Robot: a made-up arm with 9 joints.
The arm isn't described. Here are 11 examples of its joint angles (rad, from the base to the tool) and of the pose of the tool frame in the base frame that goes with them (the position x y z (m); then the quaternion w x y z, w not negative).
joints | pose
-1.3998 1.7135 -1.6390 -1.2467 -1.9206 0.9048 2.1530 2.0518 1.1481 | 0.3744 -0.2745 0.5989 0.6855 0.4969 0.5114 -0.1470
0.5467 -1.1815 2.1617 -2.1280 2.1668 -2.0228 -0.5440 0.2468 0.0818 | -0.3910 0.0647 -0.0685 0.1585 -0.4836 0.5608 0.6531
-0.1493 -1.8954 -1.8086 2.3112 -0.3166 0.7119 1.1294 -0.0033 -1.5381 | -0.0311 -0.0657 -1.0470 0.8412 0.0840 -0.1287 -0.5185
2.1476 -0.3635 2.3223 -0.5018 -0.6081 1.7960 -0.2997 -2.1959 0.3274 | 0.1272 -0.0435 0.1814 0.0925 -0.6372 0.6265 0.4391
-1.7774 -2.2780 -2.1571 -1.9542 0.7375 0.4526 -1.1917 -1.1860 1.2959 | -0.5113 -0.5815 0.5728 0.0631 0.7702 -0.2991 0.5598
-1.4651 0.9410 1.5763 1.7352 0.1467 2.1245 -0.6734 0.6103 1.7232 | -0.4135 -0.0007 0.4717 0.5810 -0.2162 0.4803 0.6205
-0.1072 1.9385 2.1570 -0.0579 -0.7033 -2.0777 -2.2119 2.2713 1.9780 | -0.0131 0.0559 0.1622 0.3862 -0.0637 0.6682 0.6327
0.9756 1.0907 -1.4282 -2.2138 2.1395 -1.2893 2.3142 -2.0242 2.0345 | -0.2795 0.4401 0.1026 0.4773 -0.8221 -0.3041 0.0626
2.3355 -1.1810 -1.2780 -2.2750 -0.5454 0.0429 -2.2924 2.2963 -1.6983 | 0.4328 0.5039 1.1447 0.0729 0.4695 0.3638 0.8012
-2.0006 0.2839 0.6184 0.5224 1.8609 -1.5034 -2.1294 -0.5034 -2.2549 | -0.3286 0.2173 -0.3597 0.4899 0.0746 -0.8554 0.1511
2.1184 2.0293 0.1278 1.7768 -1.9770 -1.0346 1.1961 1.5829 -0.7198 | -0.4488 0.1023 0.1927 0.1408 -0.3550 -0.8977 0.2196
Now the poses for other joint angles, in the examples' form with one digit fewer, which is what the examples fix.
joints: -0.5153 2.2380 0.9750 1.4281 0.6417 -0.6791 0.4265 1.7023 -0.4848
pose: 0.215 0.094 -0.993 0.405 -0.020 0.901 -0.157
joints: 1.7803 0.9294 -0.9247 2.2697 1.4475 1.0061 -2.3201 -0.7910 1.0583
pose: -0.520 0.069 0.042 0.250 -0.278 0.562 -0.738
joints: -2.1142 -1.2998 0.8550 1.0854 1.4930 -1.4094 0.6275 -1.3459 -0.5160
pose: -0.179 0.163 -0.315 0.586 -0.110 0.490 -0.636
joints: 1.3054 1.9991 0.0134 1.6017 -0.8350 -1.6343 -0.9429 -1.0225 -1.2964
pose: 0.136 -0.171 0.270 0.621 -0.761 0.165 -0.085
